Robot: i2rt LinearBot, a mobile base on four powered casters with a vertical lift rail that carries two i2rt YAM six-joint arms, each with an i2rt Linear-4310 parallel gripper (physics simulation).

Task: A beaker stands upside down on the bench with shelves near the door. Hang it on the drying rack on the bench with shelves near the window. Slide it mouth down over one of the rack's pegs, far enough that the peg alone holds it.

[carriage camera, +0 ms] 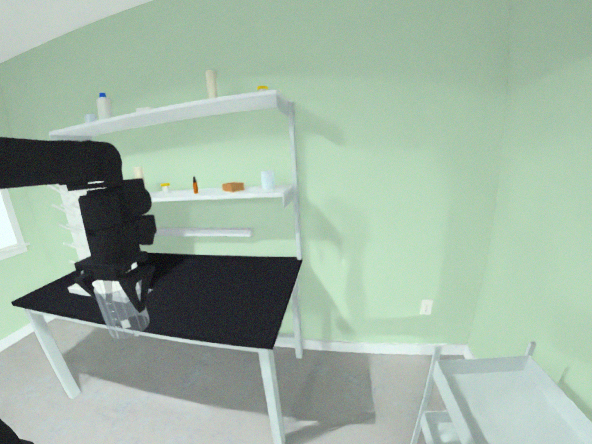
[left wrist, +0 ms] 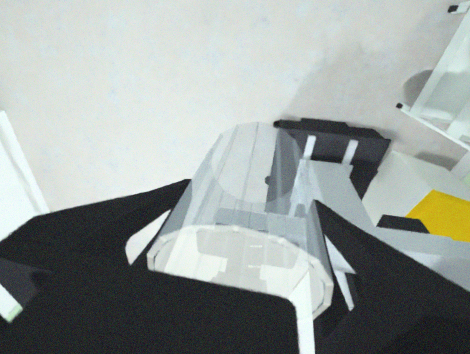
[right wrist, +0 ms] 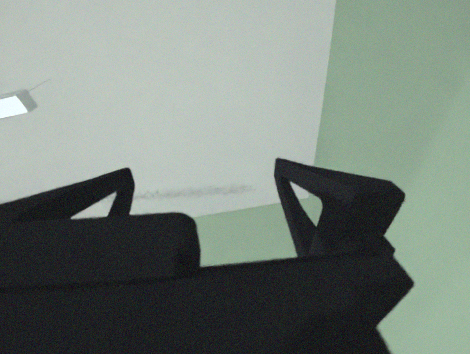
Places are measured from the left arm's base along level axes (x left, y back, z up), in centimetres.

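Where they show: left gripper, between the fingertips: (carriage camera: 125, 309) (left wrist: 249, 197); right gripper, between the fingertips: (right wrist: 204, 171).
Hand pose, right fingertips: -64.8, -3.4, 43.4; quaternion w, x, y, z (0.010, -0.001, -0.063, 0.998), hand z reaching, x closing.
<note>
Each offset is from my right fingertips to the top centre of the thing, as dx, dy, dz. "spot": to the spot under its first point. Level surfaces: height alone.
The clear beaker @[+64.5, -23.1, -21.0] (carriage camera: 124, 320) (left wrist: 245, 165) is held between the fingers of my left gripper (carriage camera: 118, 301) (left wrist: 249, 197). It hangs slightly tilted below the wrist. In the carriage view it shows in front of the near left edge of the black bench top @[dz -65.3] (carriage camera: 220, 300); its exact distance from the bench is unclear. The white drying rack (carriage camera: 77, 220) stands on the bench at the left, partly hidden behind my left arm. Some pegs stick out at its left side, and the beaker is apart from them. My right gripper (right wrist: 204, 171) is open and empty, in front of ceiling and wall.
An upper shelf @[dz +24.2] (carriage camera: 180, 111) and a lower shelf (carriage camera: 215, 196) above the bench hold bottles, jars and an orange-brown block @[spot: +68.7, -115.9, -17.3] (carriage camera: 233, 187). A white cart @[spot: -25.9, -47.4, -72.0] (carriage camera: 482, 366) stands at the lower right. A window (carriage camera: 7, 220) is at the far left.
</note>
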